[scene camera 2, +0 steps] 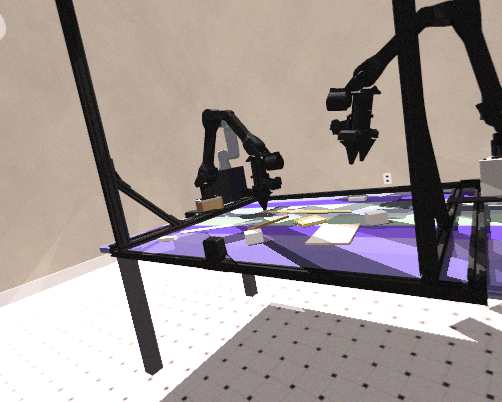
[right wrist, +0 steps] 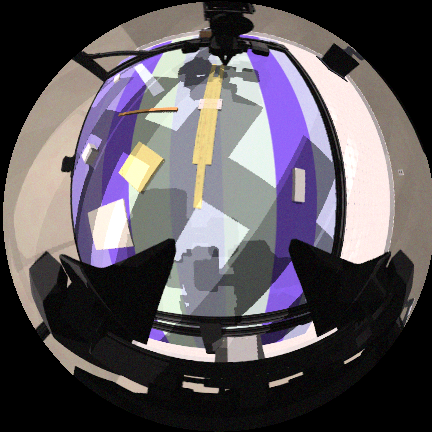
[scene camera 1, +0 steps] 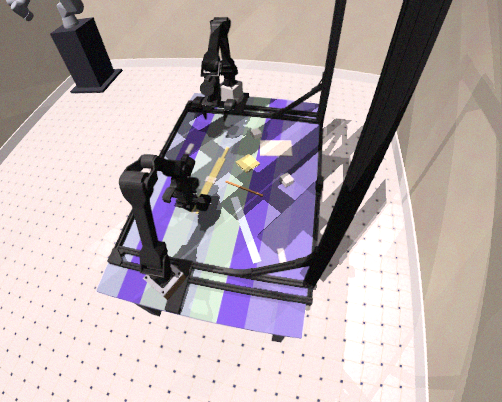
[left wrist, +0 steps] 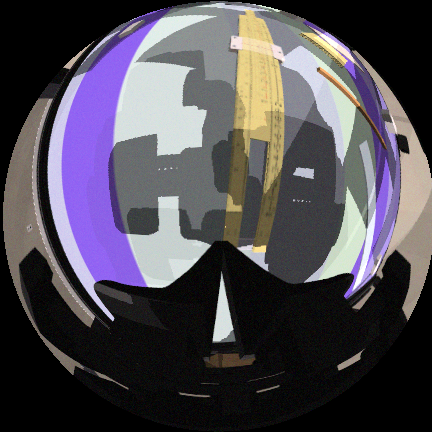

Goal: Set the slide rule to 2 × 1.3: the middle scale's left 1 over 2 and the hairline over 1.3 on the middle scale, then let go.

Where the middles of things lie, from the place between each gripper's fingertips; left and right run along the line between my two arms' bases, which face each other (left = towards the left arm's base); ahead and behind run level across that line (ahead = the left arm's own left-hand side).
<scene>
The middle slide (left wrist: 259, 129) lies 170 mm to the left of my right hand, 140 mm below it and 30 mm behind it. The rest, counted from my right hand: cream card (scene camera 2: 342, 234) (270 mm behind, 150 mm below, 10 mm to the right); then clear cursor (left wrist: 237, 43) (220 mm to the left, 140 mm below, 20 mm behind); then yellow slide rule (left wrist: 239, 153) (210 mm to the left, 140 mm below, 20 mm behind).
Now: the clear cursor 4 cm behind my left hand and 17 cm to the right of it. The rest, counted from my left hand: cream card 30 cm behind, 40 cm to the right; then middle slide 5 cm behind, 22 cm to the right; then yellow slide rule 4 cm behind, 18 cm to the right.
</scene>
